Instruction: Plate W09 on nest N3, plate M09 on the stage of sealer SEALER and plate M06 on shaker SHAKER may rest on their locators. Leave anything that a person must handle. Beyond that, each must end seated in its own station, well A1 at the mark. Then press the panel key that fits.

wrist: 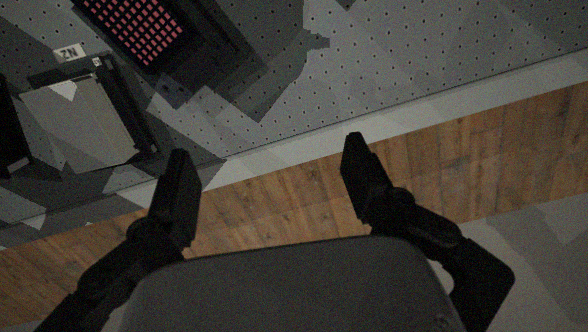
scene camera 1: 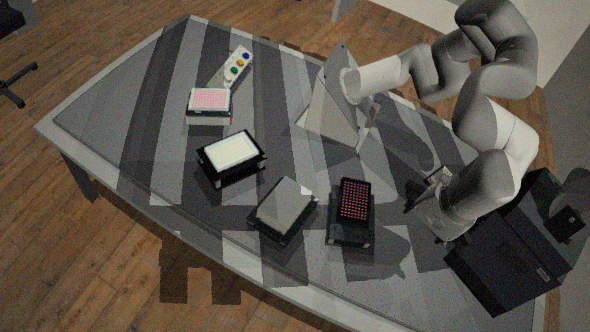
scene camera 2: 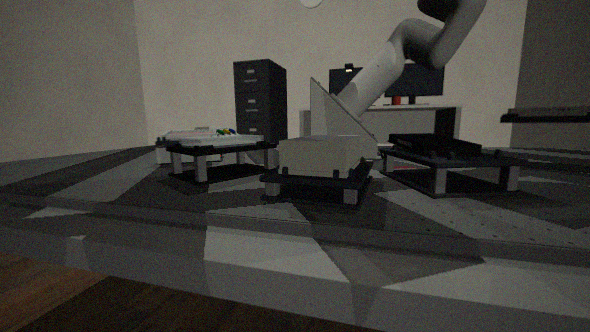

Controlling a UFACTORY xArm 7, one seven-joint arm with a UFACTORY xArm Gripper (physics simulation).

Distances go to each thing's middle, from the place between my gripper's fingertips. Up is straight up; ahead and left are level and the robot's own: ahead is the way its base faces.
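The shaker station (scene camera 1: 222, 118) is 66 cm to the right of my hand, 25 cm behind it and 24 cm below it. As for the lidded plate (scene camera 2: 315, 155), I find it 30 cm to the right of my hand, 4 cm behind and 22 cm below. The black plate with red wells (scene camera 2: 422, 144) is also 22 cm below my hand, and it sits 14 cm to the right of my hand and 14 cm behind it.
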